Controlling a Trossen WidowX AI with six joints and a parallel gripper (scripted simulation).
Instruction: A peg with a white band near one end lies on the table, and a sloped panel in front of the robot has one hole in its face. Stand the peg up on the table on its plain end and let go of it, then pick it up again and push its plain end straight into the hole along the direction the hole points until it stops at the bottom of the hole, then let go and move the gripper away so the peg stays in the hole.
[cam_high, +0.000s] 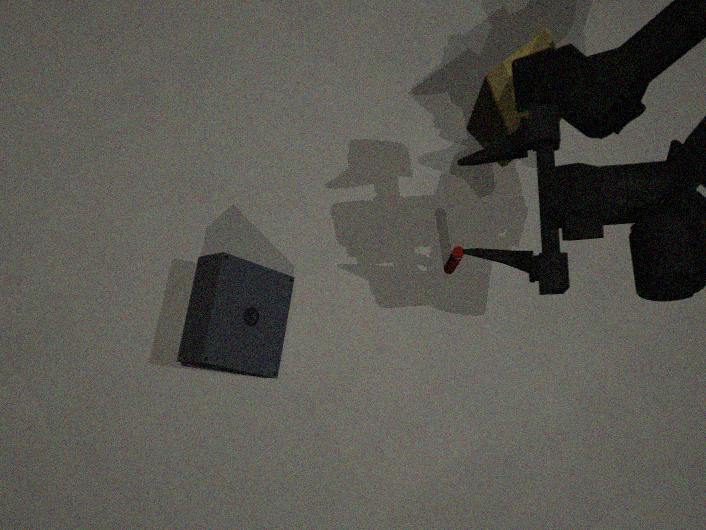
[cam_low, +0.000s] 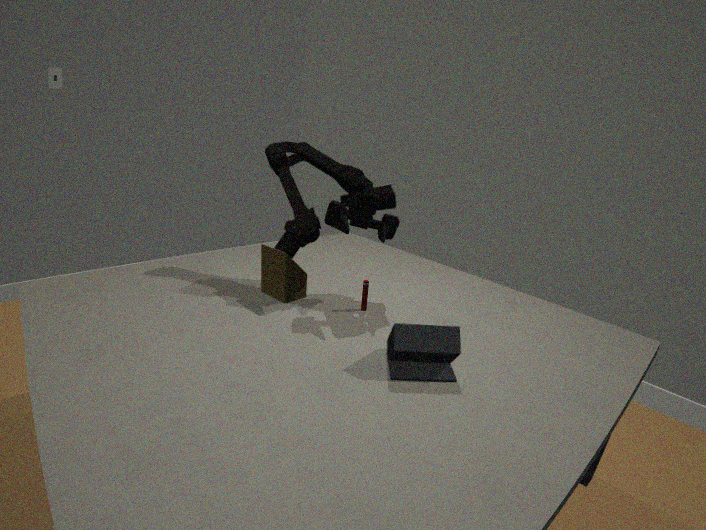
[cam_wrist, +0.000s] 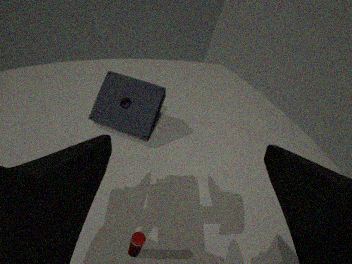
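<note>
The peg is 10 mm behind my gripper tip, 20 mm to the left of it and 140 mm below it. The rest, counted from my gripper tip: dark sloped panel: 260 mm ahead, 40 mm to the right, 160 mm below.
</note>
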